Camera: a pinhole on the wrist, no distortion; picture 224 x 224 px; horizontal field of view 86.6 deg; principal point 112.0 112.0 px. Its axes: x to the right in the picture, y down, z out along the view. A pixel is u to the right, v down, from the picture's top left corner.
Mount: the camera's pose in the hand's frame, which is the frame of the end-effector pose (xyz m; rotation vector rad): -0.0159 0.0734 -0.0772 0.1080 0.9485 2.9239
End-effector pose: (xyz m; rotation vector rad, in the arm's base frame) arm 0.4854 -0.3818 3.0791 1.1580 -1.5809 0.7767
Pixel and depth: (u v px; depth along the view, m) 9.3 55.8 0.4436
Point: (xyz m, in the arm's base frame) -0.0258 -0.4738 3.4540
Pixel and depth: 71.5 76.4 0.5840
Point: -0.1294 -0.5242 3.2500
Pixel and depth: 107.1 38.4 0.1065
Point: 0.3186 -0.2913 3.0990
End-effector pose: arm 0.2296 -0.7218 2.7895 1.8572 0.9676 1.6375
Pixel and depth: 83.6 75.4 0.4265
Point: 0.4968 -0.8724 3.1539
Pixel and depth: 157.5 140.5 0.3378
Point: 0.5116 -0.9254 2.8323
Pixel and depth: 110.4 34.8 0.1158
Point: 0.2411 -0.8536 2.9441
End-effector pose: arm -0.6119 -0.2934 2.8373 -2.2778 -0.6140 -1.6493
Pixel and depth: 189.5 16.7 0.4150
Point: -0.3199 -0.8350 2.6112
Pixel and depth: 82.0 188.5 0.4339
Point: -0.1748 -0.1591 2.8151
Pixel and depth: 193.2 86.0 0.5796
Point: -0.1631 -0.6884 2.4134
